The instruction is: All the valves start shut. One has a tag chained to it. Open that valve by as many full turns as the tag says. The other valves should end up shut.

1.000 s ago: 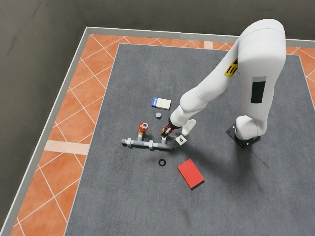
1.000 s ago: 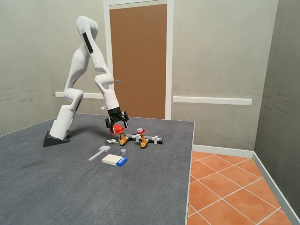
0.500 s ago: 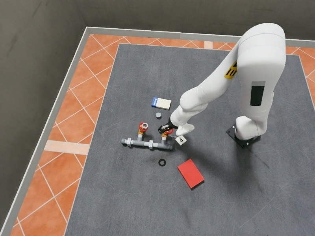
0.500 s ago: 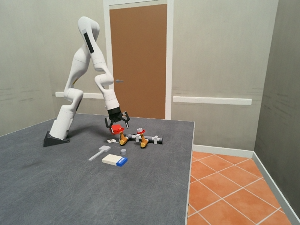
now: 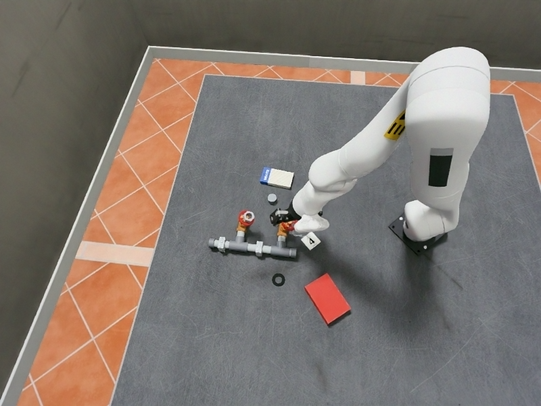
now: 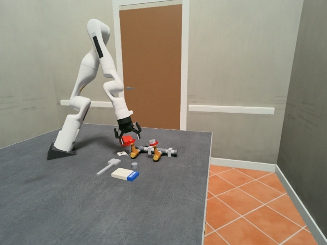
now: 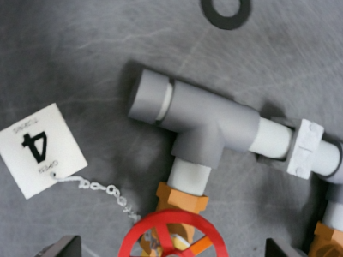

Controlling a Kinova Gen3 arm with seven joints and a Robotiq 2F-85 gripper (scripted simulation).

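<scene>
Right now the white tag is 70 mm behind my hand, 20 mm to the left of it and 90 mm below it. Round my hand: grey paddle (60 mm behind, 130 mm to the right, 90 mm below); then blue box (50 mm ahead, 210 mm to the right, 80 mm below); then red block (120 mm behind, 200 mm to the left, 80 mm below).
</scene>
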